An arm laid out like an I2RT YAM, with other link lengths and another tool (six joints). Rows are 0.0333 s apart.
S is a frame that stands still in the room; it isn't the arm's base.
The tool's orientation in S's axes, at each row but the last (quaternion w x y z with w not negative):
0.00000 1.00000 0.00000 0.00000
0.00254 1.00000 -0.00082 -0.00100
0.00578 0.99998 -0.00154 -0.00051
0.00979 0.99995 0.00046 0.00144
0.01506 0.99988 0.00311 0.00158
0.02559 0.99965 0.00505 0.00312
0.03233 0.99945 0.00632 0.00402
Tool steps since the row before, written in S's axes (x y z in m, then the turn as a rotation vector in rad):
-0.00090 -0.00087 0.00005 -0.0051 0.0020 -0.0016
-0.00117 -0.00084 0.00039 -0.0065 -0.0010 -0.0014
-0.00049 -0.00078 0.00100 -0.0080 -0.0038 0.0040
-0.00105 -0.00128 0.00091 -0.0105 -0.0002 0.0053
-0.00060 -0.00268 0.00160 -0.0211 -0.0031 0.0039
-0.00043 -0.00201 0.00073 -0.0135 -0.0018 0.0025
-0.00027 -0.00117 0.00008 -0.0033 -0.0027 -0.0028
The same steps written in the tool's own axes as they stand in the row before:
-0.00090 0.00087 -0.00005 -0.0051 -0.0020 0.0016
-0.00117 0.00084 -0.00038 -0.0065 0.0010 0.0014
-0.00049 0.00079 -0.00099 -0.0080 0.0039 -0.0039
-0.00105 0.00130 -0.00089 -0.0105 0.0003 -0.0053
-0.00061 0.00272 -0.00152 -0.0211 0.0031 -0.0039
-0.00045 0.00204 -0.00063 -0.0135 0.0018 -0.0025
-0.00028 0.00117 -0.00001 -0.0034 0.0025 0.0029

